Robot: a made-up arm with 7 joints.
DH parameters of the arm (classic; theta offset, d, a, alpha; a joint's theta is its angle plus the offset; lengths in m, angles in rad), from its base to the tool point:
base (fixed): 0 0 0 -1.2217
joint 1: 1.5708 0 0 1.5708
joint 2: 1.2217 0 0 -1.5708
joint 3: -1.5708 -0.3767 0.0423 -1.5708
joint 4: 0 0 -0.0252 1.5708
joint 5: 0 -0.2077 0 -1.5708
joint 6: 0 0 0 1.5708
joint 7: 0 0 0 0
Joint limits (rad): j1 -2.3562..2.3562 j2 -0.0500..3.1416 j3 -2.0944..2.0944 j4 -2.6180..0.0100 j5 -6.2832..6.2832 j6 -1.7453..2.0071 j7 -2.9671..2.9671
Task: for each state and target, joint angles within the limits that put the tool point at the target. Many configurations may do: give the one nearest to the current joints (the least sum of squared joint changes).
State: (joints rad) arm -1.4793 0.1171 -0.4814 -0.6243 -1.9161 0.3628 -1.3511
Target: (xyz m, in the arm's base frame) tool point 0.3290 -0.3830 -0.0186
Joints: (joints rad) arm -1.5615 -0.0500 -1.0641 -1.3616 -1.9161 0.3628 -1.3511
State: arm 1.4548 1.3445 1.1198 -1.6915 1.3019 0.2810 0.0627
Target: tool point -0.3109 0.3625 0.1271
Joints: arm 1.8046 0.7581 1.2532 -1.4375 1.3019 0.2810 0.0627
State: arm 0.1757 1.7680 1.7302 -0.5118 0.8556 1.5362 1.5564
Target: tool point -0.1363 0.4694 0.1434
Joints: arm 0.3516 1.3462 2.0944 -1.3321 0.8556 1.5362 1.5564
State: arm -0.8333 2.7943 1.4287 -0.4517 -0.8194 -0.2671 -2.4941
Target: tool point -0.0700 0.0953 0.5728
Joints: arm -0.1971 2.7953 1.2948 -0.4577 -0.8194 -0.2671 -2.4941
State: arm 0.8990 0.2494 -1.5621 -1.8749 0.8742 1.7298 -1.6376
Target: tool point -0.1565 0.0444 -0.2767
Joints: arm 0.6707 0.8639 -1.3333 -2.3647 0.8742 1.7298 -1.6376
